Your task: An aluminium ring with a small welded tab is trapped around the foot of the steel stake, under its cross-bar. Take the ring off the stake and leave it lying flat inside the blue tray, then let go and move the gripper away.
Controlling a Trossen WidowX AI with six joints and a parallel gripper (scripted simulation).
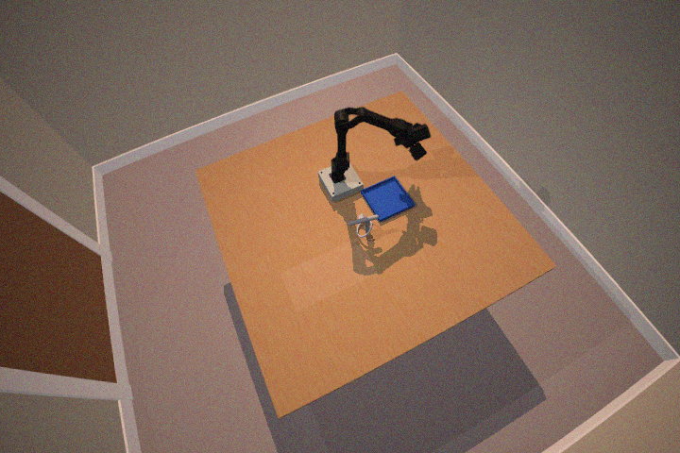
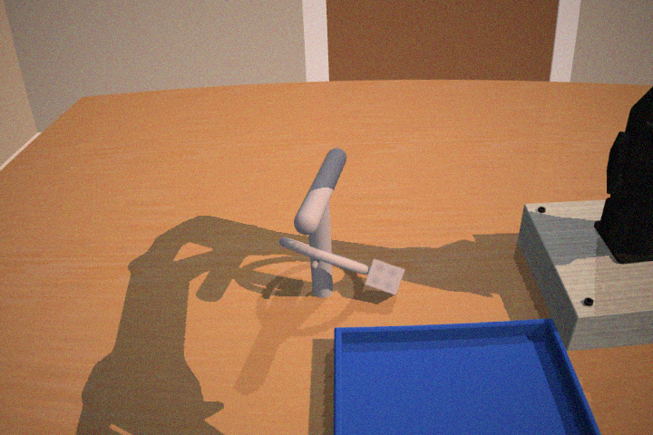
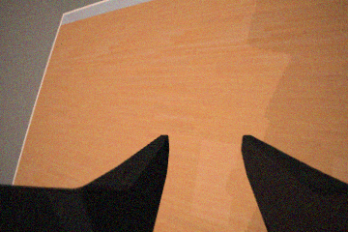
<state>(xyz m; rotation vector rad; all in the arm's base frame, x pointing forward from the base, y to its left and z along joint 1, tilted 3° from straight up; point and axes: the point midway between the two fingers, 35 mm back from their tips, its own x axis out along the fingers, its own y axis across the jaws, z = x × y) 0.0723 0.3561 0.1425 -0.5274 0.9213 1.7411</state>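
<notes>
Now: gripper tip 40 cm to the left of the aluminium ring, 24 cm short of it and 12 cm above it. Round my gripper tip: blue tray (22 cm to the right, 14 cm below, 14 cm ahead).
</notes>
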